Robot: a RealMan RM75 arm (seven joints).
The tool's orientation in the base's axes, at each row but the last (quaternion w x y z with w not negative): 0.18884 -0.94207 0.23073 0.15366; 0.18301 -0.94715 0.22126 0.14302; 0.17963 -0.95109 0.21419 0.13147; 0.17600 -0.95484 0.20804 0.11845; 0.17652 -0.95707 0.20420 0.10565; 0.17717 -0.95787 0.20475 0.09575; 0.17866 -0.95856 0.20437 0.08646; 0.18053 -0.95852 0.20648 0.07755; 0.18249 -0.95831 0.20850 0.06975; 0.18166 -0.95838 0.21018 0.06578
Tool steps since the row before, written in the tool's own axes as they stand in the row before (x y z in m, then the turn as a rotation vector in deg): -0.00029 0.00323 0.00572 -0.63 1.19 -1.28; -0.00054 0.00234 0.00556 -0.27 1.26 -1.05; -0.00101 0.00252 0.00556 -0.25 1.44 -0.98; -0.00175 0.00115 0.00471 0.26 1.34 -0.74; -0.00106 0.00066 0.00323 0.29 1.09 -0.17; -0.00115 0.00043 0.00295 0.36 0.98 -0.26; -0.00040 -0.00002 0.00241 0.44 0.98 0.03; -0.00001 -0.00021 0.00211 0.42 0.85 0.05; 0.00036 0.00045 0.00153 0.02 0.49 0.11; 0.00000 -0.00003 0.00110 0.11 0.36 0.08
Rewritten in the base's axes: -0.00299 -0.00011 -0.00585 -0.86 -1.29 1.03; -0.00262 0.00052 -0.00543 -0.63 -1.38 0.67; -0.00299 0.00045 -0.00540 -0.70 -1.51 0.55; -0.00277 0.00146 -0.00409 -0.24 -1.52 0.21; -0.00165 0.00104 -0.00286 -0.19 -1.10 -0.25; -0.00154 0.00116 -0.00255 -0.07 -1.06 -0.15; -0.00058 0.00107 -0.00212 -0.02 -0.98 -0.43; -0.00008 0.00098 -0.00188 0.02 -0.86 -0.41; 0.00005 0.00006 -0.00163 -0.20 -0.38 -0.26; -0.00004 0.00044 -0.00101 -0.06 -0.32 -0.21
